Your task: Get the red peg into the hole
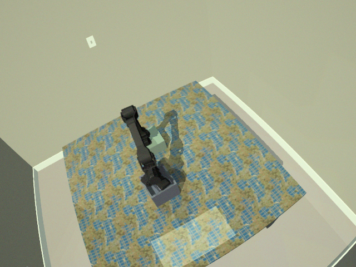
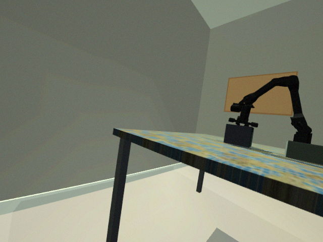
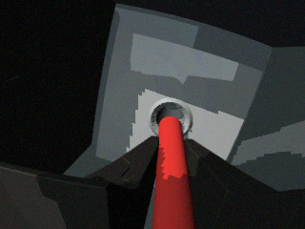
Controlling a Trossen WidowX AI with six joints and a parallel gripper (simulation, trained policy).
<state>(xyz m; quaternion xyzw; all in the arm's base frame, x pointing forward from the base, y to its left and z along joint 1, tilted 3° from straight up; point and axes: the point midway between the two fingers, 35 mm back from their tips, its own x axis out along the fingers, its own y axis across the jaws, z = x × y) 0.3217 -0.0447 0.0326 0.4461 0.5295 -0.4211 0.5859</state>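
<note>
Now: gripper tip 2 cm below the red peg. Round my gripper tip: light plate (3 cm below, 1 cm to the right).
</note>
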